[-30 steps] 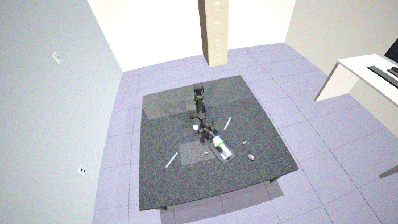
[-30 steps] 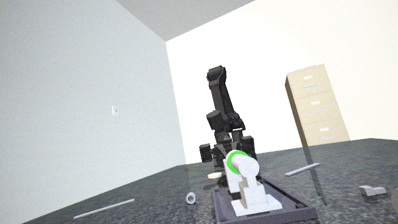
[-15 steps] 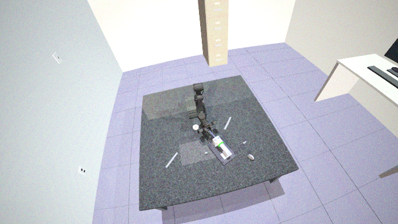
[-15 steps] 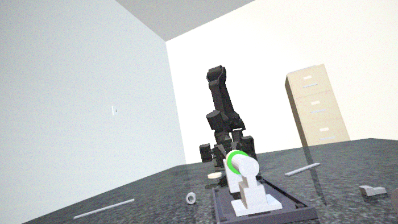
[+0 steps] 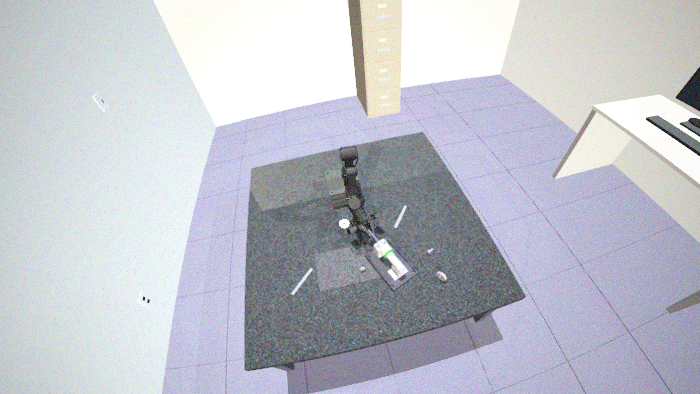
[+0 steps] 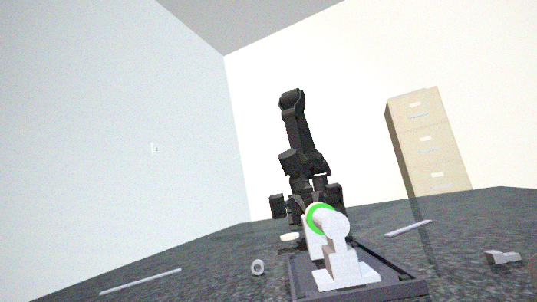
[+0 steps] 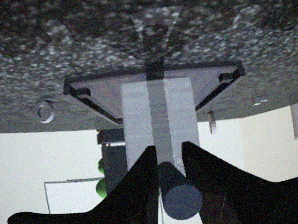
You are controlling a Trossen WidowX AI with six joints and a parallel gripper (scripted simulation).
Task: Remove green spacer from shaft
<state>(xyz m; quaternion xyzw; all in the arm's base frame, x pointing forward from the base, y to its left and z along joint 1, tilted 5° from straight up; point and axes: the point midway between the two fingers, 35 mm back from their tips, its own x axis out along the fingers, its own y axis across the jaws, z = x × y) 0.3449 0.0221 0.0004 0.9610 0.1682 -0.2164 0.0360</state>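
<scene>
The grey shaft lies 50 mm ahead of my gripper tip, 20 mm to the left of it and 20 mm above it. From my gripper tip the other things lie so: bolt: 260 mm to the left, 130 mm ahead, 60 mm below; then green spacer: 120 mm ahead, 40 mm to the left, 20 mm above.
</scene>
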